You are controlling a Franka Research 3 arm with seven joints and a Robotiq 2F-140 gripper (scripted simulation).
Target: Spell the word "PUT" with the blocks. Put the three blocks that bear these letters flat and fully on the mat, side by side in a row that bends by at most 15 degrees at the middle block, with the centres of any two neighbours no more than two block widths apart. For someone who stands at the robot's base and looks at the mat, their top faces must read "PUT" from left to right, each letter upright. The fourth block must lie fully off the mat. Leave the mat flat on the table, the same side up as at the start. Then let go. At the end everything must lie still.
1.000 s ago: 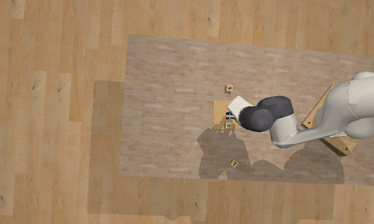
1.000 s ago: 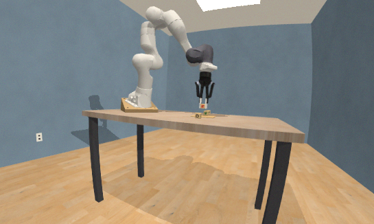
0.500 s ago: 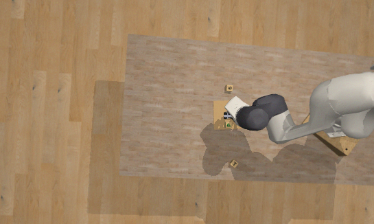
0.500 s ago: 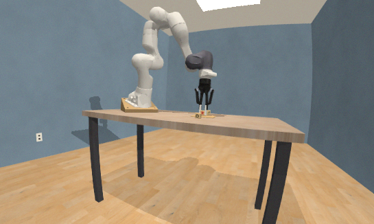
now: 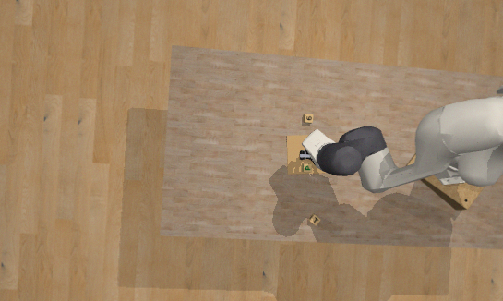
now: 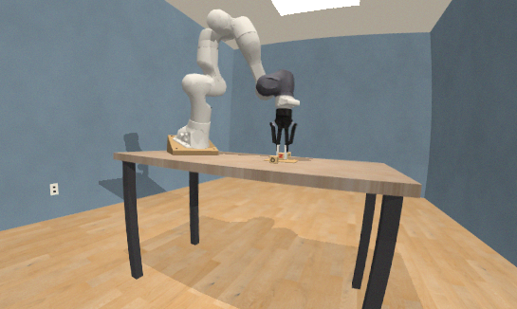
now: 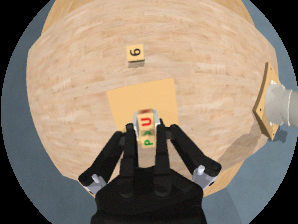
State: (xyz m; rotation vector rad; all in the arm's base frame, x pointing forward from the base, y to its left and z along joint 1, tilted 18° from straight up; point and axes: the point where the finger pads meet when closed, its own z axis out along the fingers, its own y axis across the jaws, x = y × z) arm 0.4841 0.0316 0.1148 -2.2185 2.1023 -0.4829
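My hand is 2 cm above the red U block. Round my hand: green P block: 5 cm to the left, 2 cm below; block marked 6: 13 cm to the right, 3 cm below, 1 cm ahead; tan mat: 4 cm below.
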